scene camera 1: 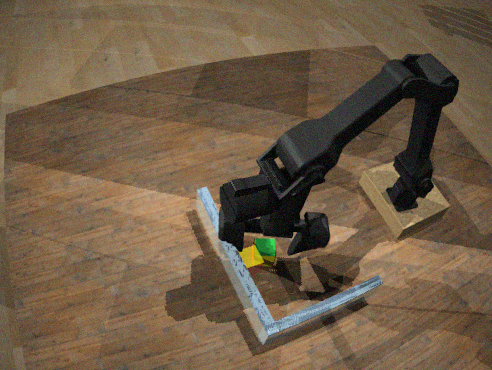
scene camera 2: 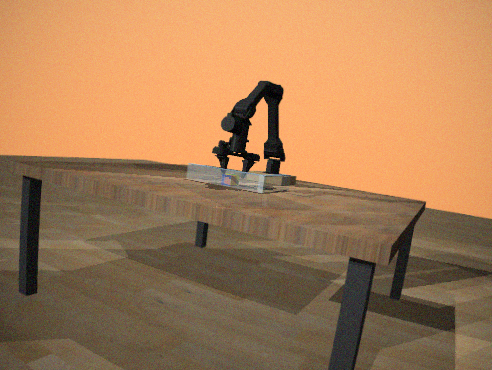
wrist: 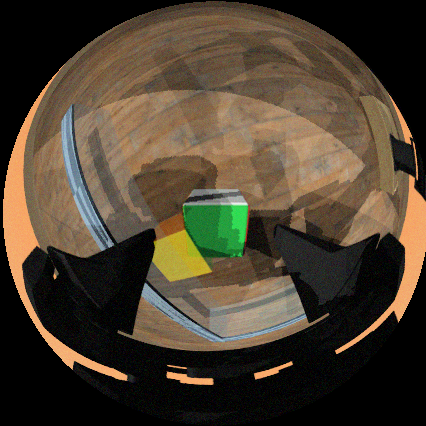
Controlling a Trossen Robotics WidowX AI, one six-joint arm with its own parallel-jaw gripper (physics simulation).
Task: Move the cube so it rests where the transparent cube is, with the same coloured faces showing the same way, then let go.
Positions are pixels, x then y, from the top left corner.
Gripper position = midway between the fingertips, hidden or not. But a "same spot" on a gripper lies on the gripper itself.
gripper: scene camera 1; scene camera 2; wrist 215,233
same spot on gripper: (scene camera 2: pixel 248 162) = (scene camera 1: pixel 301 241)
